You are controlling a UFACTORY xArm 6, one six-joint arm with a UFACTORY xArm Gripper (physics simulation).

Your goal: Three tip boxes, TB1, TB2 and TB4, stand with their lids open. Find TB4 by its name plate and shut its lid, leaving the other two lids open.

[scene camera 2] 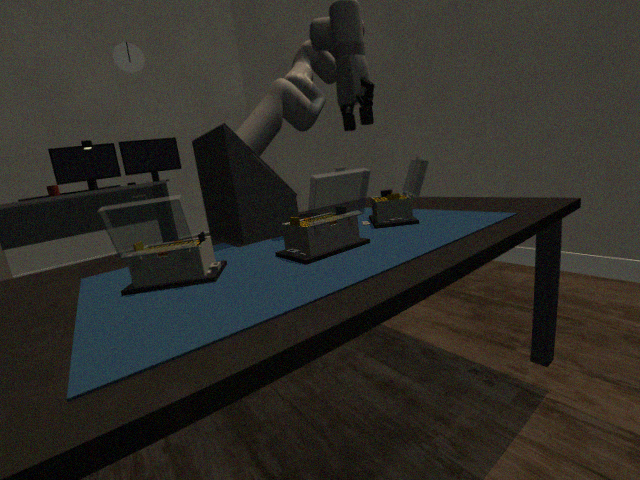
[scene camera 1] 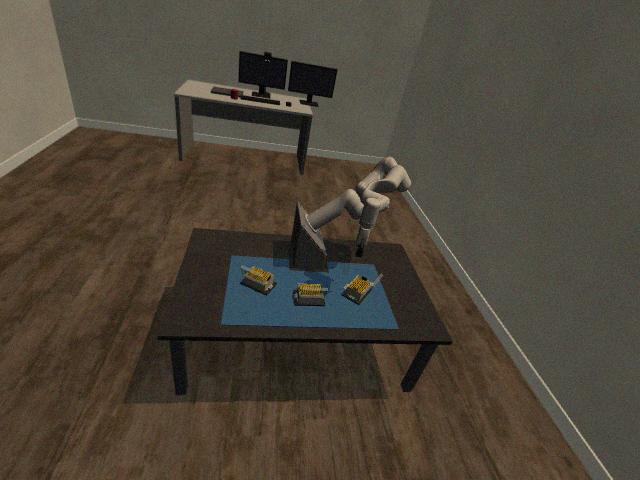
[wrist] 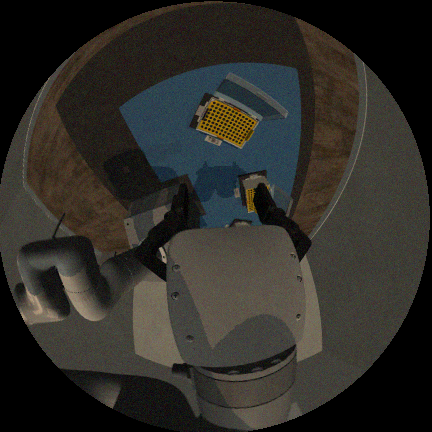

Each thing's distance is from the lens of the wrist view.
blue mat (wrist: 158, 117): 38 cm
tip box (wrist: 249, 180): 44 cm
The marked spots on the tip box and the blue mat are 34 cm apart.
